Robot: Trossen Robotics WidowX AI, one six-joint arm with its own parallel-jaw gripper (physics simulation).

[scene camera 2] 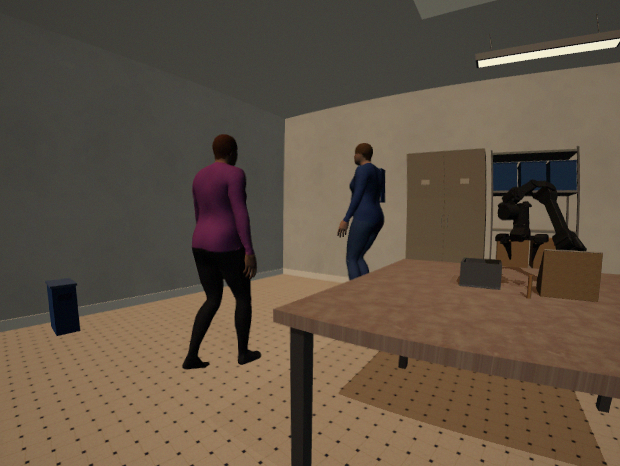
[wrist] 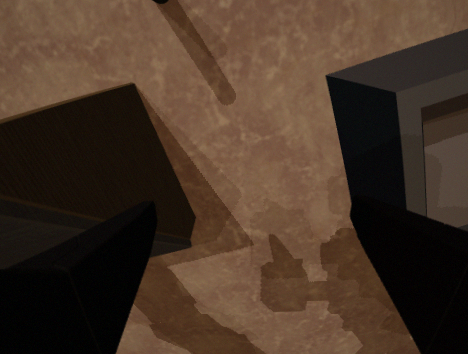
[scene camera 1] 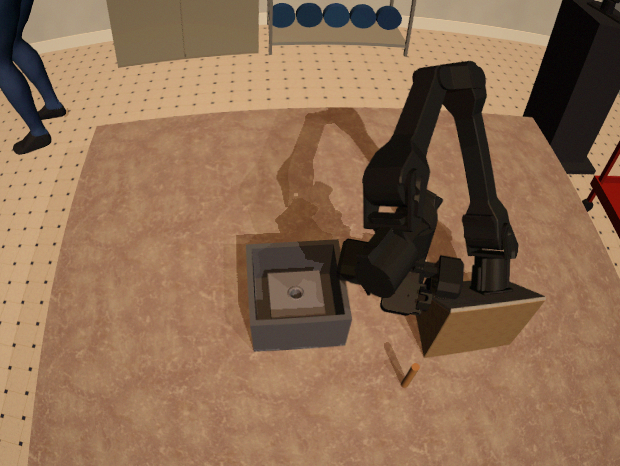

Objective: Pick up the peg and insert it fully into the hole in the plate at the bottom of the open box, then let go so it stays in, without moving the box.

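Places are measured from the arm's base along level axes (x ahead, y left, z up), in centimetres.
Pixels of known places: gripper, fingertip midpoint: [scene camera 2: 521,260] [wrist: 254,209]; arm's base, origin of the base link: [scene camera 2: 574,267] [scene camera 1: 491,289].
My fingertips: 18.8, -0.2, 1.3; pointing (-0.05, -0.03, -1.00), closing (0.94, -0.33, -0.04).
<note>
Ahead of a thing's pixels: the offset from my fingertips to its top centre, as dx, dy, dz. "*": to the spot under its first point. Level surfaces: height alone.
The orange-brown peg @[-2.3, +11.4, -3.8] [scene camera 1: 410,375] [scene camera 2: 529,285] stands upright on the table, in front of and to the right of the box. In the wrist view its shadow [wrist: 200,52] runs down from the top edge. The open grey box @[+15.0, -6.0, -2.0] [scene camera 1: 300,334] [scene camera 2: 480,274] [wrist: 375,140] holds a light plate [scene camera 1: 278,306] [wrist: 447,175] with a round hole @[* +14.9, -6.8, -6.9] [scene camera 1: 295,292]. My gripper [scene camera 2: 521,257] [wrist: 254,209] is open and empty, pointing down above the table between the box and the arm's base block, farther back than the peg. Its fingertips are hidden in scene camera 1.
The wooden base block [scene camera 1: 481,325] [scene camera 2: 570,275] [wrist: 95,165] stands right of the box, close to the peg. The table @[dz -11.8] [scene camera 1: 150,390] [scene camera 2: 400,320] carries them. Two people [scene camera 2: 219,210] [scene camera 2: 365,200] stand beyond the table's left side.
</note>
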